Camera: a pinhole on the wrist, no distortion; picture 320 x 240 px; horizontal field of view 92.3 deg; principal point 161.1 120.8 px. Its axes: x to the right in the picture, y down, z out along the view. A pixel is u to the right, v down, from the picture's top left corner.
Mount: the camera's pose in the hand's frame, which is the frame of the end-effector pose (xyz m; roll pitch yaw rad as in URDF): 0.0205 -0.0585 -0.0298 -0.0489 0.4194 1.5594
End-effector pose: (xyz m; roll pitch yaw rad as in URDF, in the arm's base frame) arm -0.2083 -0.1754 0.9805 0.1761 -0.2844 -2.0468
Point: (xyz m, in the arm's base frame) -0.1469 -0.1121 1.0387
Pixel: 212 209
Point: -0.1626 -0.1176 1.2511
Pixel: 155 121
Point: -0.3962 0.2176 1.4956
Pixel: 34 150
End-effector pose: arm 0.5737 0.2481 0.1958 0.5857 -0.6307 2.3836
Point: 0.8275 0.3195 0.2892
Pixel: 62 160
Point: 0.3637 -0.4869 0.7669
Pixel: outside the picture
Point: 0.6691 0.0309 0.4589
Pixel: 238 132
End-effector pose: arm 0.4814 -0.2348 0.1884 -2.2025 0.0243 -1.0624
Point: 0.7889 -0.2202 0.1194
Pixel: 56 37
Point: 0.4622 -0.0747 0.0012
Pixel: 210 214
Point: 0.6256 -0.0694 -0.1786
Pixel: 175 142
